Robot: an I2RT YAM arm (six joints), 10 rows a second.
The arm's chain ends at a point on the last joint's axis. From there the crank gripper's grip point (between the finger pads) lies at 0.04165 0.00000 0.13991 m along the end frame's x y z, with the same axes.
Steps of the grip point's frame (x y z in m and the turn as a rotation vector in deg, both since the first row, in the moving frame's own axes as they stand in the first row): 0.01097 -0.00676 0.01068 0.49 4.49 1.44; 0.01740 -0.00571 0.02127 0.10 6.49 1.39; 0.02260 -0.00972 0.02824 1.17 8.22 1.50; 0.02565 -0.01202 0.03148 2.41 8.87 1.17
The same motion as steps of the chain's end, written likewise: 0.00014 -0.00676 0.01437 0.49 4.49 1.44; 0.00186 -0.00667 0.02687 0.10 6.49 1.39; 0.00300 -0.00828 0.03565 1.17 8.22 1.50; 0.00453 -0.00736 0.03968 2.41 8.87 1.17
